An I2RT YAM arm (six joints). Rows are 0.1 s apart.
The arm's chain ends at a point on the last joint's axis. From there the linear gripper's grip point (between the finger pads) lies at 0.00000 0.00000 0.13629 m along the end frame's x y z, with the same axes.
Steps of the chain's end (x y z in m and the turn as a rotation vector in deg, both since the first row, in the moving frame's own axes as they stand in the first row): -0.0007 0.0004 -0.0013 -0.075 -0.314 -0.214; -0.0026 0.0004 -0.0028 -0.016 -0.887 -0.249; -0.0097 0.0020 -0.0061 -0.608 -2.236 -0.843; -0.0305 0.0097 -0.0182 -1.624 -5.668 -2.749; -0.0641 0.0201 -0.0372 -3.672 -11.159 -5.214; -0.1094 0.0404 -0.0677 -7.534 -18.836 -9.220; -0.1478 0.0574 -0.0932 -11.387 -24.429 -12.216; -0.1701 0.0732 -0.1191 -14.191 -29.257 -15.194; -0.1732 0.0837 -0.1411 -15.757 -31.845 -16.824; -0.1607 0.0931 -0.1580 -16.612 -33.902 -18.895
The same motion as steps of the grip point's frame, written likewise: -0.0014 0.0006 -0.0013 -0.075 -0.314 -0.214; -0.0047 0.0004 -0.0028 -0.016 -0.887 -0.249; -0.0150 0.0035 -0.0062 -0.608 -2.236 -0.843; -0.0439 0.0139 -0.0189 -1.624 -5.668 -2.749; -0.0900 0.0300 -0.0401 -3.672 -11.159 -5.214; -0.1517 0.0614 -0.0761 -7.534 -18.836 -9.220; -0.2005 0.0894 -0.1079 -11.387 -24.429 -12.216; -0.2309 0.1137 -0.1403 -14.191 -29.257 -15.194; -0.2379 0.1290 -0.1663 -15.757 -31.845 -16.824; -0.2280 0.1418 -0.1863 -16.612 -33.902 -18.895
